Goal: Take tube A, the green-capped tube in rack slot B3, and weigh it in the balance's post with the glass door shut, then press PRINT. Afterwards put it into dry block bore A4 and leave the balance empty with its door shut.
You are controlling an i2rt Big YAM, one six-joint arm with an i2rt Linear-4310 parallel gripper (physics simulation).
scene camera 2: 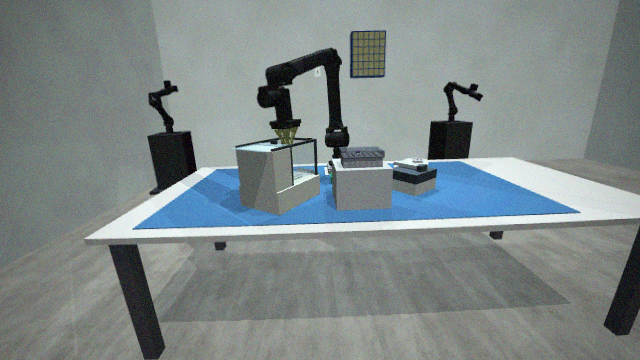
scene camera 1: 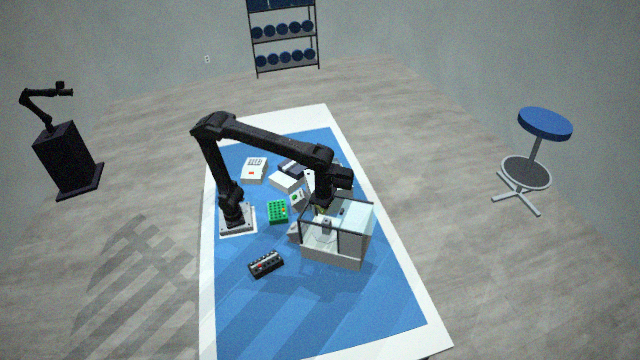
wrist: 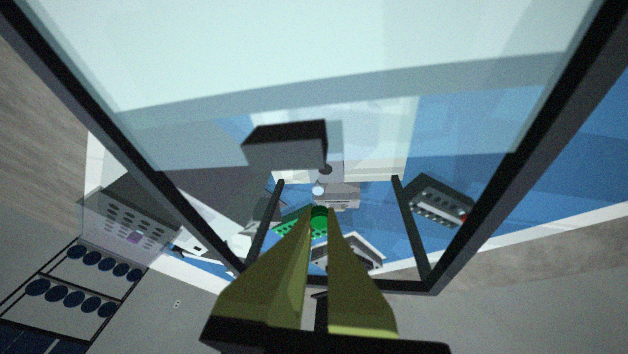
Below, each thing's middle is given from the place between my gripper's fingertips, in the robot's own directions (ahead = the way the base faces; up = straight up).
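Labels:
Balance (scene camera 2: 275, 182): from my hand, 4 cm ahead, 4 cm to the right, 7 cm below. Sliding door (scene camera 1: 356, 216): 3 cm above my hand, 9 cm ahead of it, 9 cm to the right of it. White device (scene camera 1: 290, 176): 46 cm to the left of my hand, 2 cm ahead of it, 13 cm below it.

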